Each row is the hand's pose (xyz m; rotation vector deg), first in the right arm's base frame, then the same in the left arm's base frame.
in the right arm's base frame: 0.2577 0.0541 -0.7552 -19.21 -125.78 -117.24
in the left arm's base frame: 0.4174 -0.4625 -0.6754 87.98 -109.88 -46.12
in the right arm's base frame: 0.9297 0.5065 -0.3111 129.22 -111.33 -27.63
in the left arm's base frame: -0.2214 0.1924 -0.5472 159.57 1.96 43.25
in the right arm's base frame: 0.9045 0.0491 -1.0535 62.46 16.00 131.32
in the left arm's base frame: 0.5978 0.2050 -0.8466 12.16 -67.54 -132.78
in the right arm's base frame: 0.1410 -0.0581 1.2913 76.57 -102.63 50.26
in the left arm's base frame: -0.7609 -0.7459 0.9816 -112.15 26.48 -129.06
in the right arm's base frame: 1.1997 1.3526 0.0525 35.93 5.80 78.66
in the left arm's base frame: -1.1142 0.4716 -0.7615 -24.47 25.02 159.27
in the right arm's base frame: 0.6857 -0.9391 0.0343 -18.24 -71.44 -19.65
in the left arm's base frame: 0.7023 -0.1447 0.5937 23.70 -102.76 69.24
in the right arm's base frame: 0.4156 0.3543 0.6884 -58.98 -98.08 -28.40
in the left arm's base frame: -0.7146 -0.4057 0.2808 21.30 -149.81 36.86
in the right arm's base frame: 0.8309 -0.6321 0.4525 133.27 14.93 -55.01
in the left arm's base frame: 0.2004 -0.0190 0.7438 73.19 64.46 21.77
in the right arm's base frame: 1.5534 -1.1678 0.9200 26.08 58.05 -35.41
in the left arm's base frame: 0.3220 0.6387 1.5055 -30.17 22.44 35.45
